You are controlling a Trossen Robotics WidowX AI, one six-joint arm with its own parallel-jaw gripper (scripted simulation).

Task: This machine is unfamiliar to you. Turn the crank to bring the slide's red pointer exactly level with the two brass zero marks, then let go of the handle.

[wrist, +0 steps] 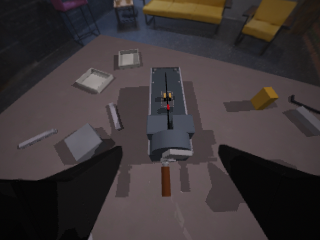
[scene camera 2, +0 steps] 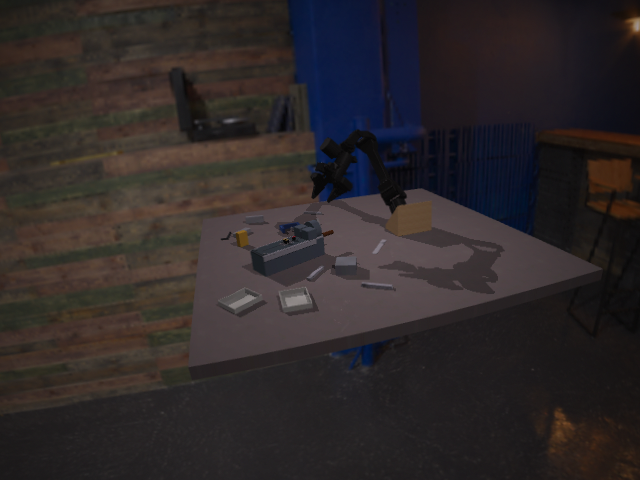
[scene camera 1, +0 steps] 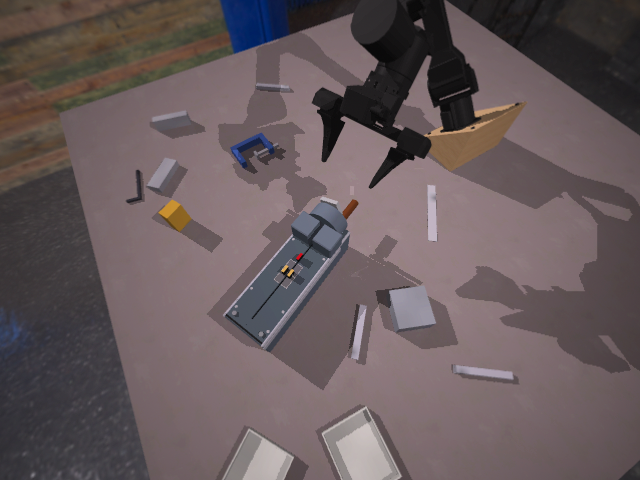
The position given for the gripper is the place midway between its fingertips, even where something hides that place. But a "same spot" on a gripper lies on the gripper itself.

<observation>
The gripper shows in the wrist view (170, 149), in scene camera 2 and in scene camera 1. One and the same spot on the gripper: (scene camera 1: 332, 125) is (scene camera 2: 316, 183).
</observation>
